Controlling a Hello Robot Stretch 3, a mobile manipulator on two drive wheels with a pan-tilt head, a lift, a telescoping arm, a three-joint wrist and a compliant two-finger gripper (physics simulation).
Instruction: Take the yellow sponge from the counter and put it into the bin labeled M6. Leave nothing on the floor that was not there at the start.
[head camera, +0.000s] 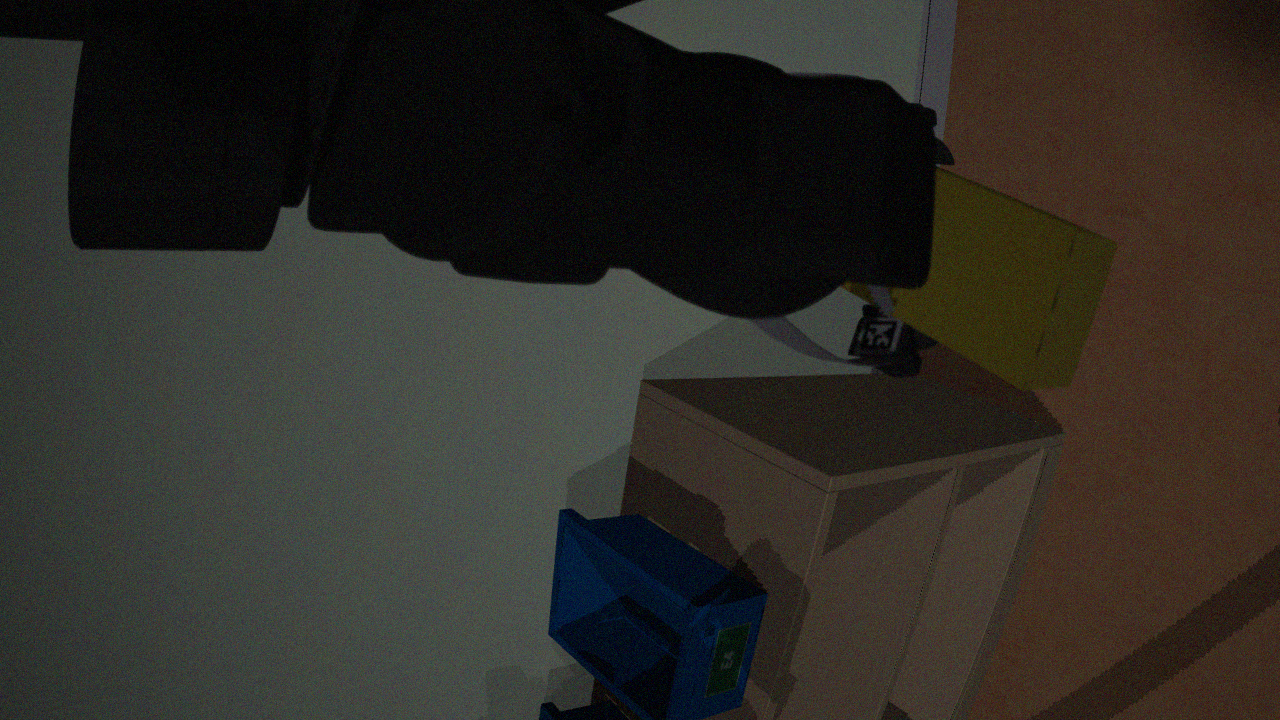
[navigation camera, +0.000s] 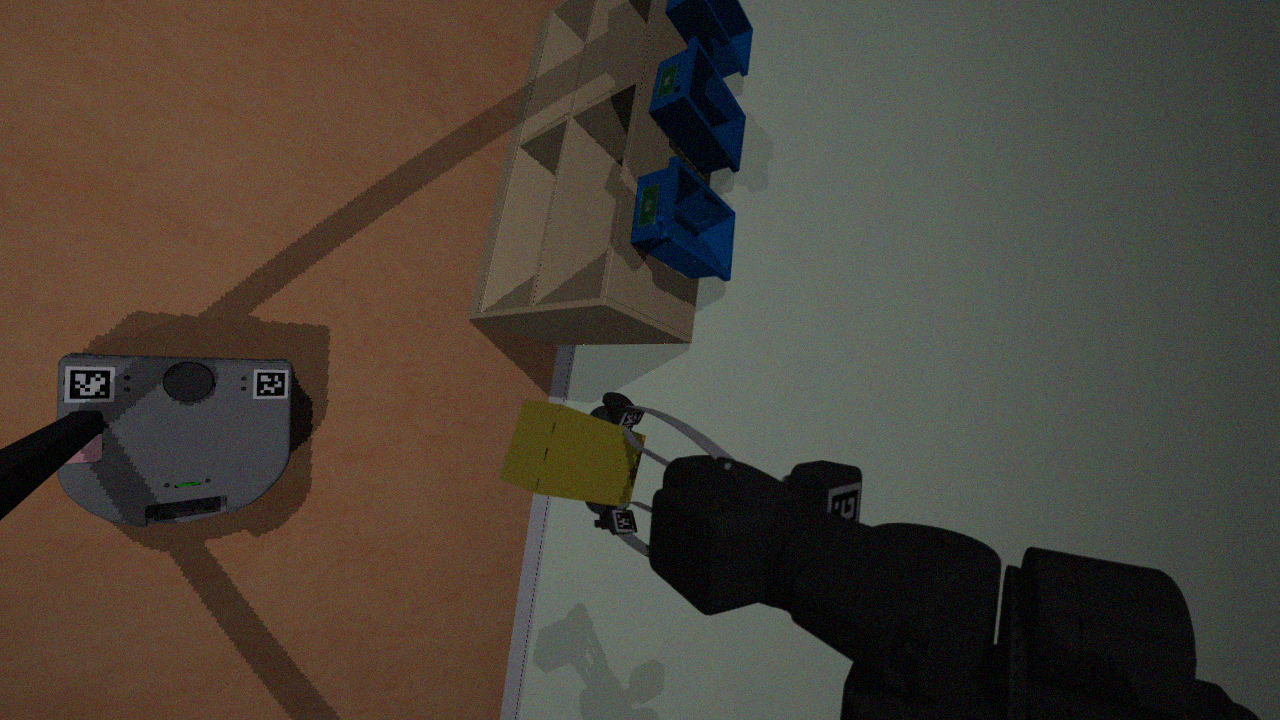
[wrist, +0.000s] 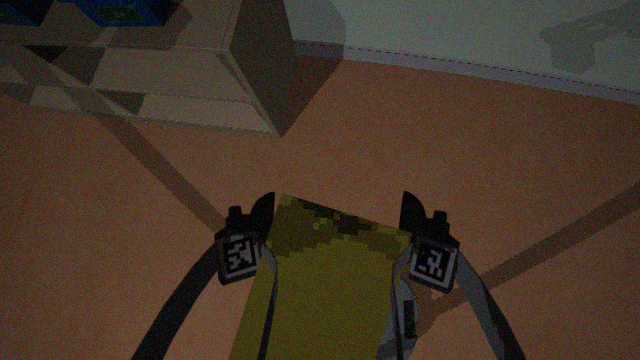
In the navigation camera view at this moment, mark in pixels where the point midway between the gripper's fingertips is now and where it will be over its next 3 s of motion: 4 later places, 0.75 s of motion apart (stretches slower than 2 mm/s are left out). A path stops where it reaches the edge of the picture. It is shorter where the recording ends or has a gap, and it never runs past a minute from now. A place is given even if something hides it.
My gripper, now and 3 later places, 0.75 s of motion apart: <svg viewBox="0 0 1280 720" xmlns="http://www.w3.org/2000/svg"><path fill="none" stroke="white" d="M601 456L599 509L597 585L596 658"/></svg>
